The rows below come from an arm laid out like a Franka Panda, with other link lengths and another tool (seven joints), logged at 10 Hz.
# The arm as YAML. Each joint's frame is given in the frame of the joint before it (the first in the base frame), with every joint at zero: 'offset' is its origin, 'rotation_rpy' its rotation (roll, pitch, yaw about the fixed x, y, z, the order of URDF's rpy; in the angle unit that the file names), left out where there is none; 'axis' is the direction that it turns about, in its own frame. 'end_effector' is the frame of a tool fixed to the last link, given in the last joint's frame.
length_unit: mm
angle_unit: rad
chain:
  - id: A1
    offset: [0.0, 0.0, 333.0]
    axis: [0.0, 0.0, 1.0]
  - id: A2
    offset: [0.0, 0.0, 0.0]
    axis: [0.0, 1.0, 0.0]
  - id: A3
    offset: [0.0, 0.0, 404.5]
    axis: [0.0, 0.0, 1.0]
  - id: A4
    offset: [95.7, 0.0, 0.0]
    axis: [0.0, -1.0, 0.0]
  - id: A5
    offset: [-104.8, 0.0, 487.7]
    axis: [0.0, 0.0, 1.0]
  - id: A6
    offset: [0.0, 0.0, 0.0]
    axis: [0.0, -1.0, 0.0]
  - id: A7
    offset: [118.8, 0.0, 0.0]
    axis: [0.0, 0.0, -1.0]
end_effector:
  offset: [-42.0, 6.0, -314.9]
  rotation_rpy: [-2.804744, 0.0, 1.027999]
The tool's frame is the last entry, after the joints.
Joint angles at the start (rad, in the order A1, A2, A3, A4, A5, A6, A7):
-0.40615 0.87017 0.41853 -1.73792 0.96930 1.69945 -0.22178
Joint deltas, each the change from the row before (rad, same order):
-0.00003 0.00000 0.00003 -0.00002 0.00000 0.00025 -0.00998
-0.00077 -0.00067 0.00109 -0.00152 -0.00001 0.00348 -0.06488
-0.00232 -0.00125 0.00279 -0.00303 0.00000 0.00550 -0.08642
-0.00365 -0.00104 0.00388 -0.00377 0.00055 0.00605 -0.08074
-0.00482 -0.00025 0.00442 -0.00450 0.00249 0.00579 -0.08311
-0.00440 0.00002 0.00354 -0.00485 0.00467 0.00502 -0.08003
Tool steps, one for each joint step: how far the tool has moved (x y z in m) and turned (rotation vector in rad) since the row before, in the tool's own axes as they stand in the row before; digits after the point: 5 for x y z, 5 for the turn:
-0.00037 0.00022 -0.00009 -0.00022 -0.00321 -0.00945
-0.00244 0.00159 -0.00042 -0.00245 -0.02059 -0.06131
-0.00322 0.00194 -0.00050 -0.00339 -0.02701 -0.08184
-0.00299 0.00174 -0.00052 -0.00327 -0.02392 -0.07648
-0.00308 0.00176 -0.00057 -0.00251 -0.02180 -0.07830
-0.00295 0.00174 -0.00045 -0.00237 -0.01872 -0.07475

